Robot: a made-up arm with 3 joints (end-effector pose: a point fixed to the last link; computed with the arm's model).
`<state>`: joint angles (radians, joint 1 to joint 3).
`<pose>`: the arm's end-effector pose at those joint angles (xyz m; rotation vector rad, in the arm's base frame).
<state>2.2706 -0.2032 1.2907</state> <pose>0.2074 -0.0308 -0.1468 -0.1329 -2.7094 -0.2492</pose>
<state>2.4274 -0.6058 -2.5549</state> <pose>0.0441 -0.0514 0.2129 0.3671 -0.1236 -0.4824</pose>
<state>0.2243 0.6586 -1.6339</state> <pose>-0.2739 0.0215 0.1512 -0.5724 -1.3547 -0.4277</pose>
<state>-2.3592 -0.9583 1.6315</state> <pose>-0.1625 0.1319 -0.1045 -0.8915 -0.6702 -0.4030</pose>
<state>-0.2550 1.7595 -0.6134</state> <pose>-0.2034 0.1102 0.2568 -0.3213 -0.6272 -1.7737</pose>
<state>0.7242 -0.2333 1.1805</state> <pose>0.2184 -0.0293 0.2961 -0.0616 1.8949 0.2655</pose>
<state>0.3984 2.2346 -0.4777</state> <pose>0.0205 0.0766 0.3415 -0.9480 -0.0432 -2.0239</pose>
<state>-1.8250 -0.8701 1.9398</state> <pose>-0.1737 0.1335 0.0465 -0.8286 0.1075 -0.2669</pose>
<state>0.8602 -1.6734 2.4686</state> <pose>-0.0622 0.1952 0.2343 1.6162 -2.0158 -1.5565</pose>
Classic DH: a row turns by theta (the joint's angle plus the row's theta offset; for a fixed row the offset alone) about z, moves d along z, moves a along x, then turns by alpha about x. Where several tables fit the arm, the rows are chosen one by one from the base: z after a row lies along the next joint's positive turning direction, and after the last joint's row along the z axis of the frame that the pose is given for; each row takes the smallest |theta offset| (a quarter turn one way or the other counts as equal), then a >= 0, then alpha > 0; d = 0 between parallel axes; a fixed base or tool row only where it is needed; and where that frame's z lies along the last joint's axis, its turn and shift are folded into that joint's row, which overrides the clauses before.
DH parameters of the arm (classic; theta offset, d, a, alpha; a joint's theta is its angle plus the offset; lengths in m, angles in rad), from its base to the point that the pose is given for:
base (fixed): 0 0.07 0 -1.5708
joint 1: 0 -0.05 -0.16 -1.5708
joint 2: 0 -0.14 0.04 1.5708
joint 3: 0 -0.02 -0.11 1.5708
tool (fixed): 0 0.19 0 0

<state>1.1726 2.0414 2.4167</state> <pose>-0.0474 -0.2623 0.3651 -1.4548 -1.4929 2.0290</pose>
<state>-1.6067 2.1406 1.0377</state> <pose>-0.3219 -0.1636 -0.1983 2.0927 -0.3315 -0.5312</pose>
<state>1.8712 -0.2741 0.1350</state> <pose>0.3858 -0.0810 0.1561 0.2486 1.9917 0.2105</pose>
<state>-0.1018 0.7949 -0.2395</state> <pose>-0.2817 0.0159 0.3413 -0.0549 -0.3231 -0.7967</pose>
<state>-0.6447 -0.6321 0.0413</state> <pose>-0.3594 -0.1028 0.2181 -0.2158 -0.5829 0.6042</pose>
